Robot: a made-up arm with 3 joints. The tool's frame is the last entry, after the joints.
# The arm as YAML. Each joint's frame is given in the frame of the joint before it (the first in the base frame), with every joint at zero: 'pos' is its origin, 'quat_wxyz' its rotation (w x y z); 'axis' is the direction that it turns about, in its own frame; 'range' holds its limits. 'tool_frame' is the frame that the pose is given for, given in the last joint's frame.
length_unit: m
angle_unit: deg
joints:
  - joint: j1
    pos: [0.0, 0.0, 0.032]
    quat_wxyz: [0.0, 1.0, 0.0, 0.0]
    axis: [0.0, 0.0, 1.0]
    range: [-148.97, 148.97]
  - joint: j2
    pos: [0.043, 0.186, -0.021]
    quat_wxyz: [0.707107, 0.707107, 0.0, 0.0]
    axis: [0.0, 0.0, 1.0]
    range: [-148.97, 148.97]
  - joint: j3
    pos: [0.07, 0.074, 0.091]
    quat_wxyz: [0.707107, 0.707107, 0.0, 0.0]
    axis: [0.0, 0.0, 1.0]
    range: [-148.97, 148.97]
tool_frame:
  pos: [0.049, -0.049, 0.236]
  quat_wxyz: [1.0, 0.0, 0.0, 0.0]
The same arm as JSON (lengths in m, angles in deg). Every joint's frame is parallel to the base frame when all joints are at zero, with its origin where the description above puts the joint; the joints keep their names.
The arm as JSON. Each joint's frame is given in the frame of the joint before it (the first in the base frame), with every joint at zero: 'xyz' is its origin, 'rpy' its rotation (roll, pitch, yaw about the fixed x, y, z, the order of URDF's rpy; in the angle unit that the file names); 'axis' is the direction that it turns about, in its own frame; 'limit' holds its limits. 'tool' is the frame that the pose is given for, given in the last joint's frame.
{"units": {"length": "m", "angle": "deg"}, "joints": [
  {"name": "j1", "type": "revolute", "origin": {"xyz": [0.0, 0.0, 0.032], "rpy": [0.0, 0.0, 0.0]}, "axis": [0.0, 0.0, -1.0], "limit": {"lower": -148.97, "upper": 148.97}},
  {"name": "j2", "type": "revolute", "origin": {"xyz": [0.043, -0.186, 0.021], "rpy": [0.0, 0.0, 0.0]}, "axis": [0.0, 1.0, 0.0], "limit": {"lower": -148.97, "upper": 148.97}},
  {"name": "j3", "type": "revolute", "origin": {"xyz": [0.07, 0.091, -0.074], "rpy": [0.0, 0.0, 0.0]}, "axis": [0.0, 0.0, 1.0], "limit": {"lower": -148.97, "upper": 148.97}}
], "tool": {"origin": {"xyz": [0.049, -0.049, 0.236], "rpy": [0.0, 0.0, 0.0]}}}

